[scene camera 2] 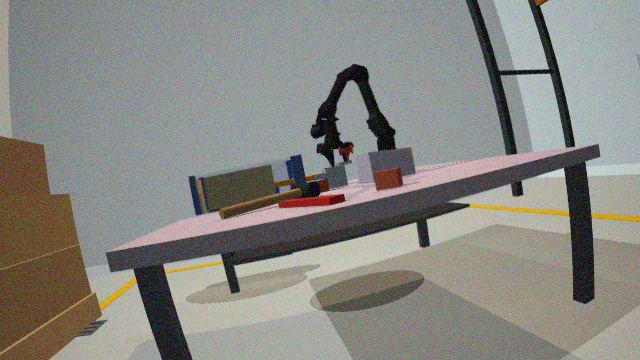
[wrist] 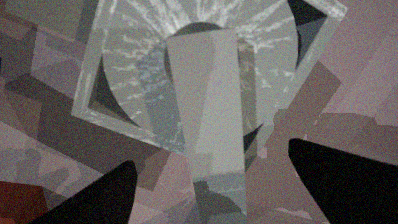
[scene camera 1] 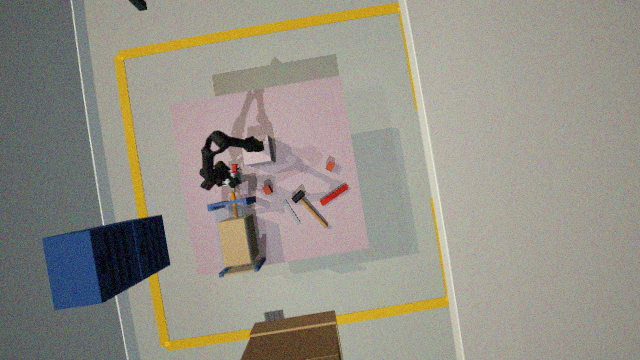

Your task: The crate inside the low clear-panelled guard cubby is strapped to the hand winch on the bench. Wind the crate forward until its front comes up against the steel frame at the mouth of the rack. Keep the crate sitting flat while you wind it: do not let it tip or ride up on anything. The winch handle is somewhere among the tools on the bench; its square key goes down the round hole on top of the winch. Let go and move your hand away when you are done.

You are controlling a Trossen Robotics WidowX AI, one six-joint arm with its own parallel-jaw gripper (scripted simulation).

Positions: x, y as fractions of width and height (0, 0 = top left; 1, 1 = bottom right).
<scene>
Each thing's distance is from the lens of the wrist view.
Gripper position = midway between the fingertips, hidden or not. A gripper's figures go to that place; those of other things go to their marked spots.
my gripper (wrist: 0.53, 0.71): 11 cm
grey winch (wrist: 0.32, 0.38): 9 cm
</scene>
